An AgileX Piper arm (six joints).
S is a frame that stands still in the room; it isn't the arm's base.
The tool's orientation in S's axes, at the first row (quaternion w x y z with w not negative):
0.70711 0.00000 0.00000 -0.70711
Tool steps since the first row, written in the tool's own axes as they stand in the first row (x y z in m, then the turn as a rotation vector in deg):
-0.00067 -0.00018 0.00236 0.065 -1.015 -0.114
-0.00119 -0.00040 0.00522 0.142 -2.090 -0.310
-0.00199 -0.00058 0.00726 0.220 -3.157 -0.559
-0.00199 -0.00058 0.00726 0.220 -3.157 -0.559
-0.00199 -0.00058 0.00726 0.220 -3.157 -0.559
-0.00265 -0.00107 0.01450 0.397 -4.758 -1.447
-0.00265 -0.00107 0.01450 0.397 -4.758 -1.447
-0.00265 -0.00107 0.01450 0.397 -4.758 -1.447
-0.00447 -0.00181 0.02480 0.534 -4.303 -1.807
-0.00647 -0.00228 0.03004 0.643 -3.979 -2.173
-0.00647 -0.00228 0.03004 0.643 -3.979 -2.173
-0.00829 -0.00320 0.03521 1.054 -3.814 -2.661
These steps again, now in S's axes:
-0.00018 0.00067 0.00236 -1.015 -0.065 -0.114
-0.00040 0.00119 0.00522 -2.090 -0.142 -0.310
-0.00058 0.00199 0.00726 -3.157 -0.220 -0.559
-0.00058 0.00199 0.00726 -3.157 -0.220 -0.559
-0.00058 0.00199 0.00726 -3.157 -0.220 -0.559
-0.00107 0.00265 0.01450 -4.758 -0.397 -1.447
-0.00107 0.00265 0.01450 -4.758 -0.397 -1.447
-0.00107 0.00265 0.01450 -4.758 -0.397 -1.447
-0.00181 0.00447 0.02480 -4.303 -0.534 -1.807
-0.00228 0.00647 0.03004 -3.979 -0.643 -2.173
-0.00228 0.00647 0.03004 -3.979 -0.643 -2.173
-0.00320 0.00829 0.03521 -3.814 -1.054 -2.661

